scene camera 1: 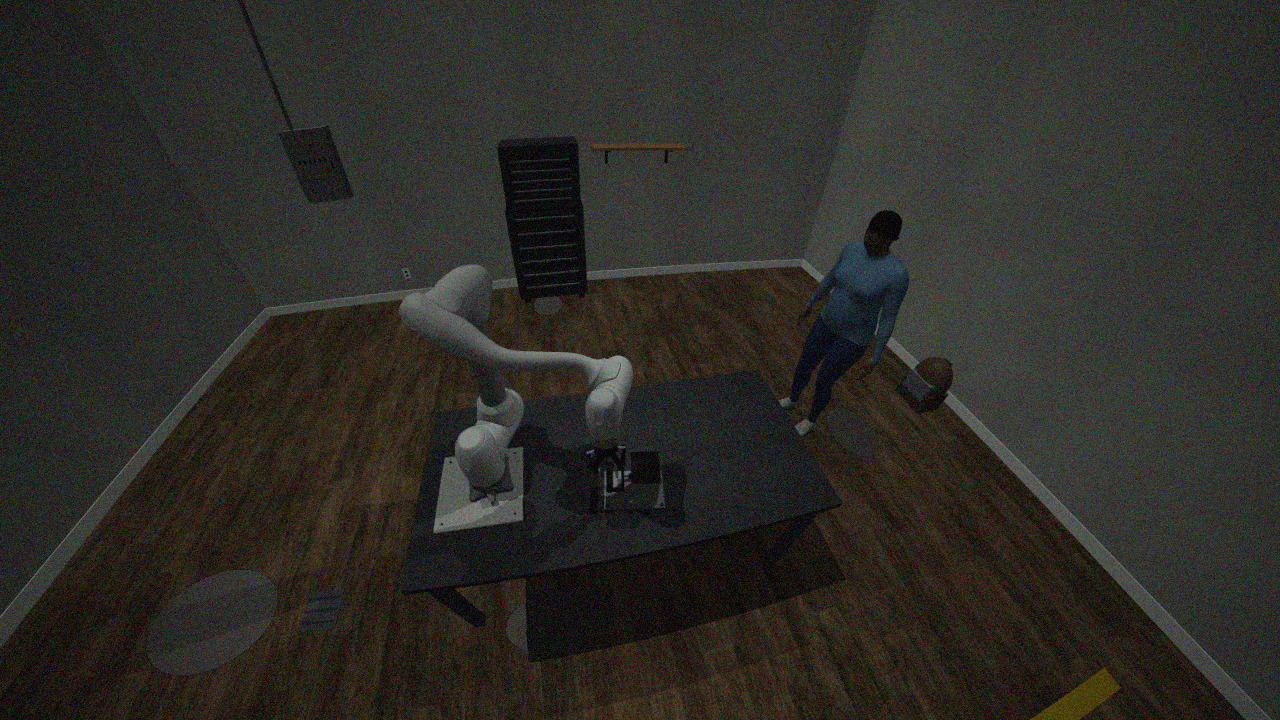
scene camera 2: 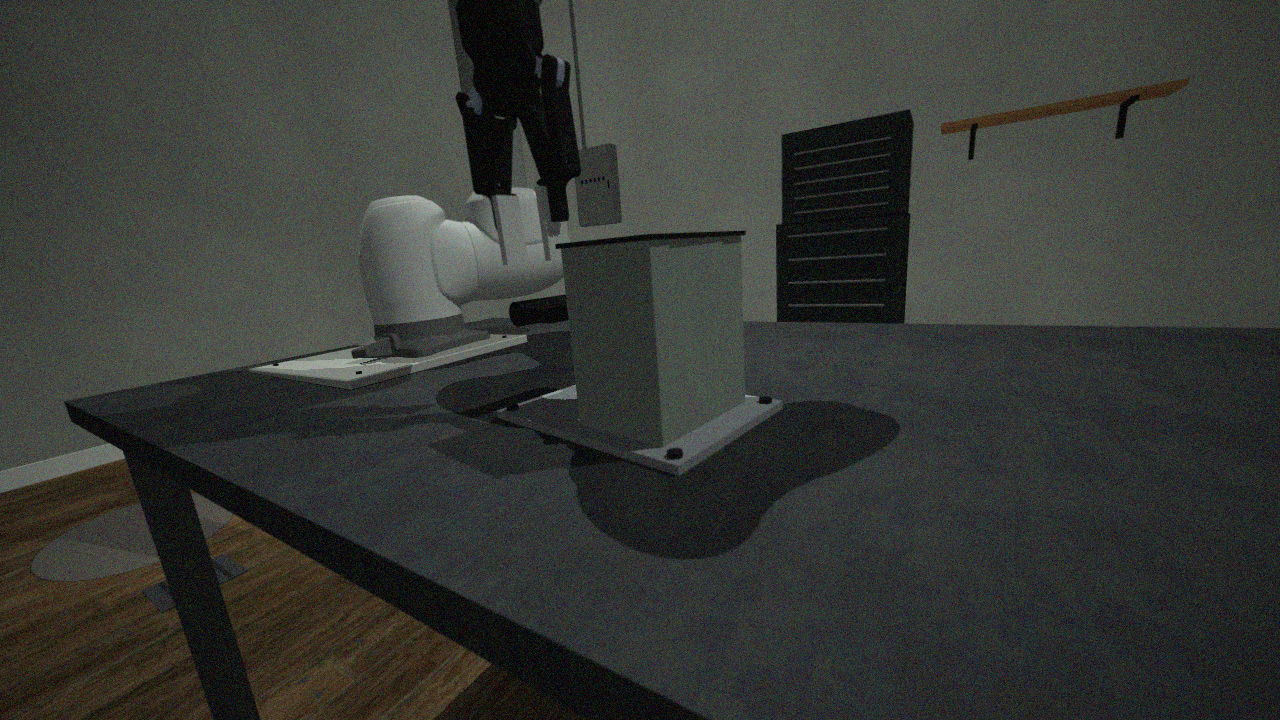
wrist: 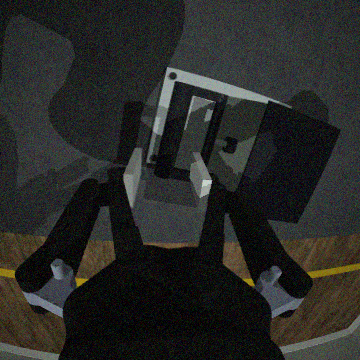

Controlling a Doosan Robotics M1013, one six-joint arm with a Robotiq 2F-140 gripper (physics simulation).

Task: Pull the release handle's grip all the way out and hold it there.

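Note:
The release handle stands on a pale base plate (scene camera 2: 720, 429) (wrist: 200, 79). It has a grey housing (scene camera 2: 617, 340) with a dark top (scene camera 1: 645, 466) (wrist: 295, 160). Its grip, a black rectangular frame (wrist: 176, 125), is beside the housing in the wrist view; a black bar end (scene camera 2: 539, 311) shows left of the housing in scene camera 2. My gripper (scene camera 1: 606, 483) (scene camera 2: 529, 243) (wrist: 165, 162) is partly open and empty, pointing down. Its pale pads are above the level of the bar. In the wrist view the grip's near left part appears between them. How far out the grip stands is unclear.
The dark table (scene camera 1: 716, 438) carries the arm's white mounting plate (scene camera 1: 452, 510) (scene camera 2: 331, 374). A small dark knob (wrist: 230, 145) is between the frame and the dark top. A person in blue (scene camera 1: 863, 286) stands beyond the table's right end.

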